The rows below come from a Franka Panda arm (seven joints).
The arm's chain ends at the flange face. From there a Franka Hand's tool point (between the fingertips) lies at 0.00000 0.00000 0.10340 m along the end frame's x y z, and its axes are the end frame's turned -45 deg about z.
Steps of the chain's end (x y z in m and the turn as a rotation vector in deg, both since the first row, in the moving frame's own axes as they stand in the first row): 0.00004 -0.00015 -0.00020 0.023 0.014 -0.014; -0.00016 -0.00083 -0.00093 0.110 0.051 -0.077; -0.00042 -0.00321 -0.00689 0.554 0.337 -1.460; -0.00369 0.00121 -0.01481 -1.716 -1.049 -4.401; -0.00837 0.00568 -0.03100 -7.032 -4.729 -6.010; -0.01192 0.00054 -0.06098 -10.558 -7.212 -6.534; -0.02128 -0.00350 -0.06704 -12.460 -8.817 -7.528
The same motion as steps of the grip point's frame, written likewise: 0.00018 -0.00009 -0.00020 0.006 0.026 -0.014; 0.00068 -0.00078 -0.00093 0.042 0.114 -0.077; 0.00311 -0.00286 -0.00690 0.153 0.630 -1.460; -0.00696 -0.00077 -0.01487 -0.472 -1.955 -4.401; -0.02471 0.00181 -0.03213 -1.628 -8.316 -6.010; -0.03101 -0.00254 -0.06354 -2.366 -12.565 -6.534; -0.03902 -0.01117 -0.07068 -2.576 -15.045 -7.528
